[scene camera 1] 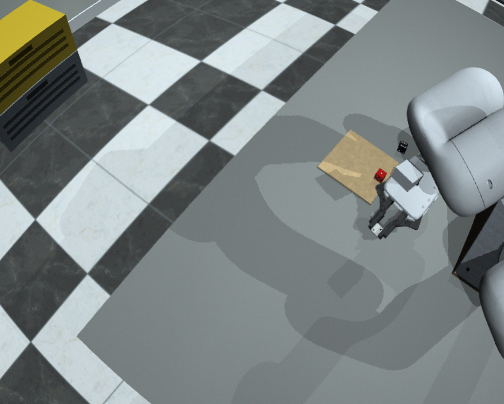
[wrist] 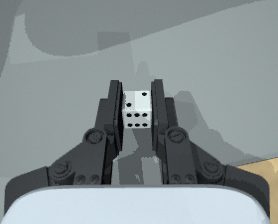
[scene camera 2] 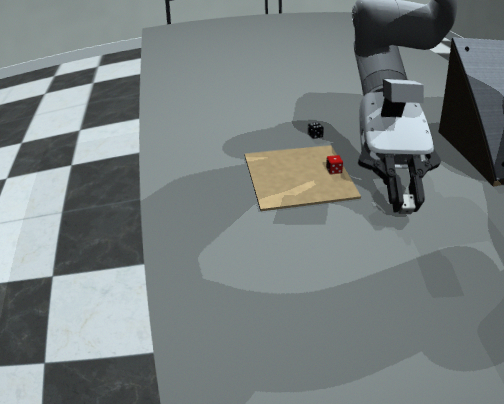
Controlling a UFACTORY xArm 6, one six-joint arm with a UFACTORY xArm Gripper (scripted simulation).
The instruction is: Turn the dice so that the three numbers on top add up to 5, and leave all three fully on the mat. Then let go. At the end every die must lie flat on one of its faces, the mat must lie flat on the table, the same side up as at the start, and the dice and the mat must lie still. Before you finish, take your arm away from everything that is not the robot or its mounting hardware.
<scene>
I see my gripper (scene camera 1: 374, 233), a white die (wrist: 136, 105) and a tan mat (scene camera 2: 288, 178).
The tan mat also shows in scene camera 1 (scene camera 1: 354, 161). My gripper is seen too in the wrist view (wrist: 137, 95).
</scene>
